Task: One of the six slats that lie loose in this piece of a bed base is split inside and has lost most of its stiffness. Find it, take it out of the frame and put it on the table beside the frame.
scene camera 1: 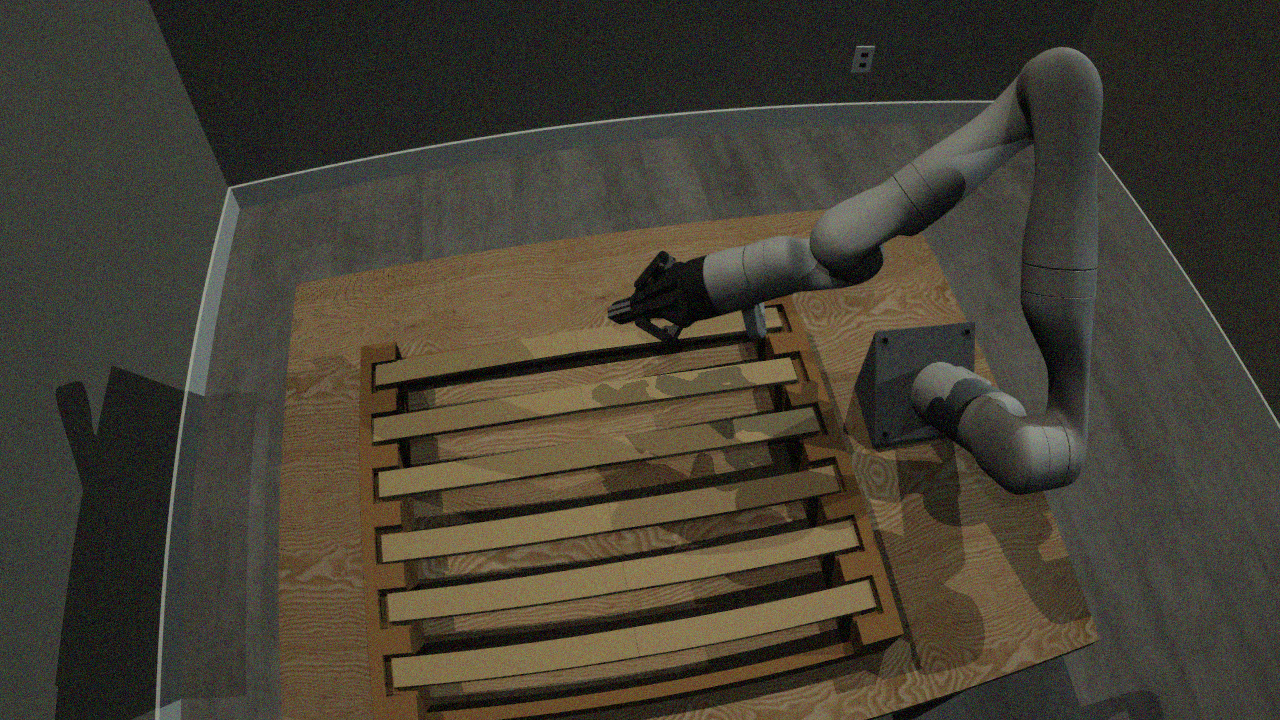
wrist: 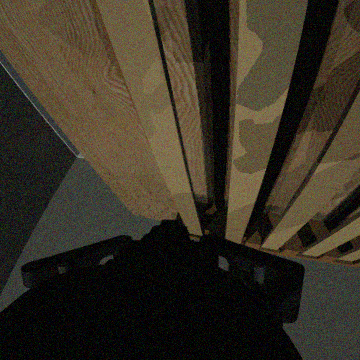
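Note:
Six similar pale slats lie side by side, their visible ends in the notches of the brown frame point(scene camera 1: 378, 573). The backmost slat point(scene camera 1: 501, 354) point(wrist: 162, 125) lies partly behind the gripper in the scene view. Toward the front follow the second slat point(scene camera 1: 528, 404) point(wrist: 247, 175), third slat point(scene camera 1: 537, 455), fourth slat point(scene camera 1: 572, 516), fifth slat point(scene camera 1: 581, 575) and front slat point(scene camera 1: 581, 642). No split shows on any. My gripper point(scene camera 1: 617, 310) point(wrist: 170, 230) is shut and empty, above the backmost slat, apart from it as far as I can see.
The wooden table point(scene camera 1: 326, 501) point(wrist: 65, 80) extends around the frame. The robot's grey base plate point(scene camera 1: 921, 344) stands right of the frame. The arm reaches over the back right and casts shadows on the slats. A wall and skirting lie behind the table.

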